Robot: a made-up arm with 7 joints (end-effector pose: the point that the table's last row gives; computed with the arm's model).
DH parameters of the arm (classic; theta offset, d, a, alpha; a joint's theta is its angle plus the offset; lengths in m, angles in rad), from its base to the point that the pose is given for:
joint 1: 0 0.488 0 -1.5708
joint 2: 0 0 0 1.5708
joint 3: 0 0.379 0.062 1.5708
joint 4: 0 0 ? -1.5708
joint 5: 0 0.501 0 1.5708
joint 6: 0 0 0.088 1.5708
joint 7: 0 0 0 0
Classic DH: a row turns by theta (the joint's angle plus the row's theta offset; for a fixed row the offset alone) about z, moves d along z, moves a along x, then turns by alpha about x.
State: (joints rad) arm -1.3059 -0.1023 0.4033 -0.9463 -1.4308 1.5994 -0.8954
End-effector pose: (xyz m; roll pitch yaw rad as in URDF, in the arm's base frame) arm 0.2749 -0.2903 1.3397 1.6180 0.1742 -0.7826
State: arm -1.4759 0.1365 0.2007 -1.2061 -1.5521 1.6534 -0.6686
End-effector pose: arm 0.1824 -0.6347 1.0953 1.5998 0.4345 -1.1801
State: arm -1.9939 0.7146 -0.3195 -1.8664 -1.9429 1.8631 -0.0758
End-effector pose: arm -0.4413 -0.5369 0.3072 1.2074 1.1747 -2.1053
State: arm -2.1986 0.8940 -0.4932 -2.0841 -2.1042 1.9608 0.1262
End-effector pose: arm -0.4976 -0.2339 0.1636 1.1861 1.4436 -2.3298
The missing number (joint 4, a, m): -0.108
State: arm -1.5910 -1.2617 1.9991 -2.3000 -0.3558 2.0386 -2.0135
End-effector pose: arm 0.5352 0.1640 0.2730 -1.4850 0.4860 3.0892
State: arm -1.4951 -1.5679 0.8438 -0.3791 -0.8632 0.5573 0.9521
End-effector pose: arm 0.0496 0.9155 0.6722 -1.1965 -0.6029 2.7185
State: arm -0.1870 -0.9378 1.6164 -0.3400 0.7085 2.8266 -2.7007
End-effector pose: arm -0.6959 0.2119 1.0817 -0.1976 1.2581 2.1589
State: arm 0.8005 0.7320 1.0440 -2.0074 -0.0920 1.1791 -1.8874
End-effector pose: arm -0.1279 0.6371 0.4265 -2.0435 -0.8446 -2.7552
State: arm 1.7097 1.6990 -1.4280 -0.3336 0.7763 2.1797 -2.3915
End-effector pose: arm -0.0168 0.9692 0.3828 -2.7855 0.7059 -2.1024
